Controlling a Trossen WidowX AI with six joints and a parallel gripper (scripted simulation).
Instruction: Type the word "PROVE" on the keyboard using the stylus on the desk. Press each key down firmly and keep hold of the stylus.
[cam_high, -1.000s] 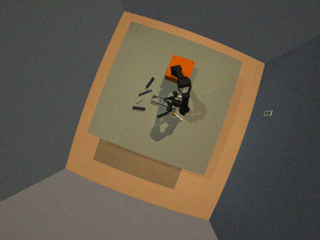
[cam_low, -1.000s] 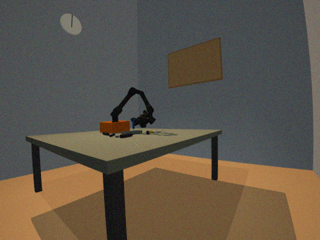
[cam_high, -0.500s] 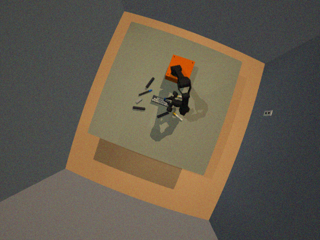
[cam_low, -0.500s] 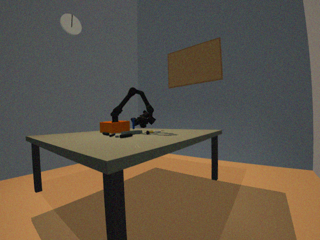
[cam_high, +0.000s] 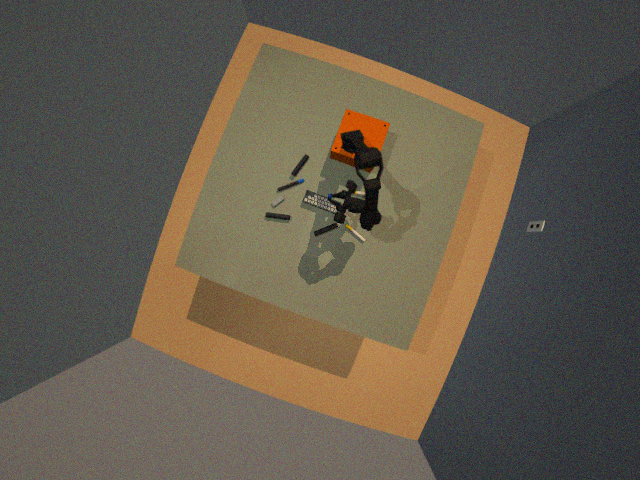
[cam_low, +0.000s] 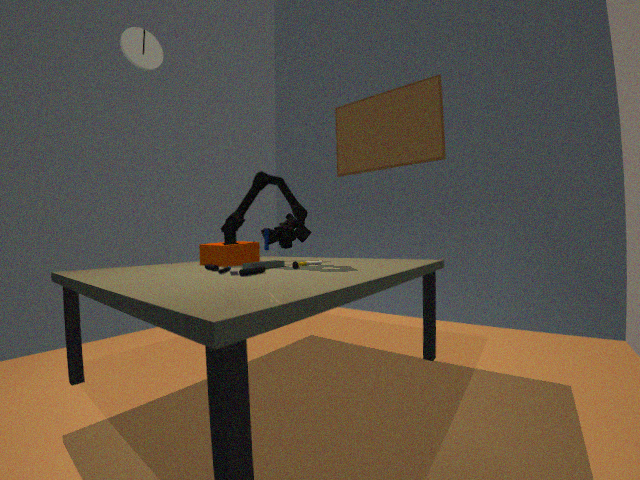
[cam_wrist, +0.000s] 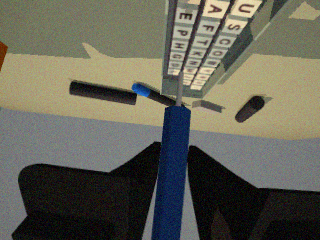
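Now: the blue-capped black pen 19 cm to the right of my gripper tip and 10 cm below it. Also, from my gripper tip: blue stylus (1 cm below); then grey stylus tip (5 cm below); then grey block (22 cm to the right, 12 cm ahead, 10 cm below).
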